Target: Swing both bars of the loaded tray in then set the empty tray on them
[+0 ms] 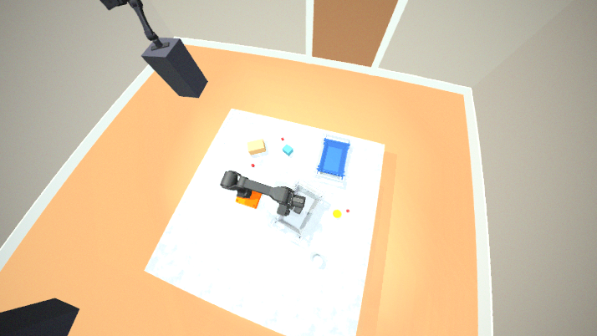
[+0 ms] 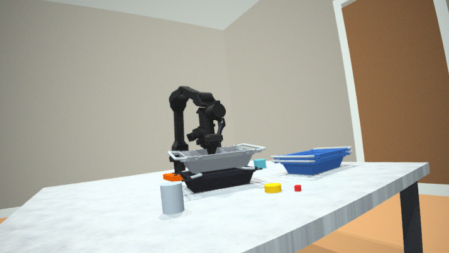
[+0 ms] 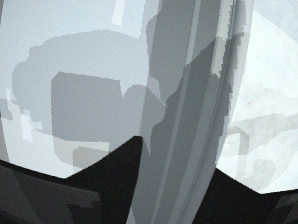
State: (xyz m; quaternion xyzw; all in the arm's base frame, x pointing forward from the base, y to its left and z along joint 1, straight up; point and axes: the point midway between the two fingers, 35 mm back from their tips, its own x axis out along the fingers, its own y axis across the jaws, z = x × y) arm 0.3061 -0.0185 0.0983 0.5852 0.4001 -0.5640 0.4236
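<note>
My gripper tip is 70 mm short of the grey tray, 20 mm to the left of it and 30 mm below it. From my gripper tip the other things lie so: cyan cube (100 mm behind, 390 mm to the left, 70 mm below); grey cylinder (220 mm ahead, 280 mm to the right, 50 mm below); yellow disc (300 mm ahead, 80 mm below).
</note>
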